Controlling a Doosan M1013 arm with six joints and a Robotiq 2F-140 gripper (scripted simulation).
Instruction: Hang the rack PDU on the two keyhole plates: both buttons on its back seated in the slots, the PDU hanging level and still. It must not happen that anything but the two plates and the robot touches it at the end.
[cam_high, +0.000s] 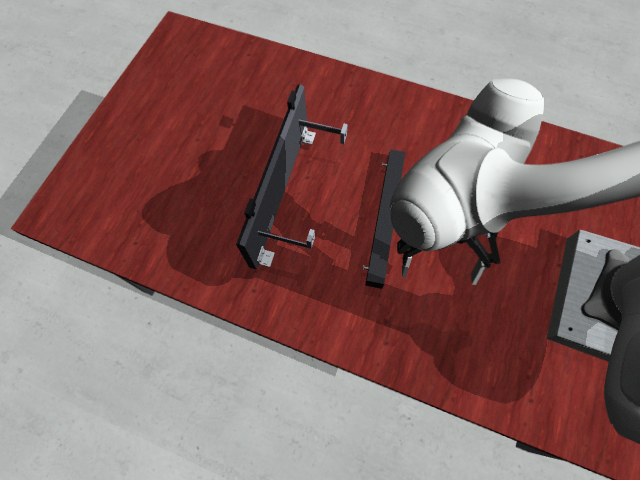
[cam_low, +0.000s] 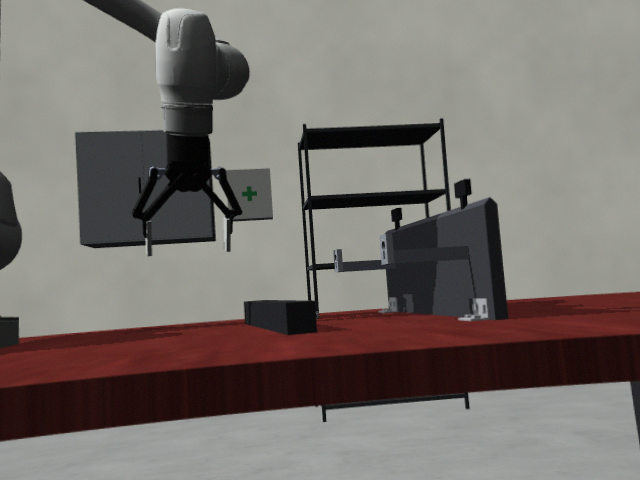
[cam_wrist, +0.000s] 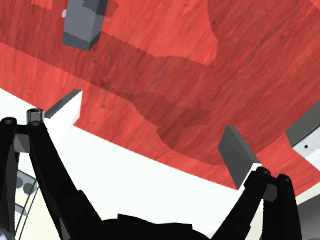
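The rack PDU is 190 mm ahead of my hand, 110 mm to the right of it and 130 mm below it. The rest, counted from my hand: dark upright panel: 460 mm ahead, 30 mm to the right, 70 mm below.
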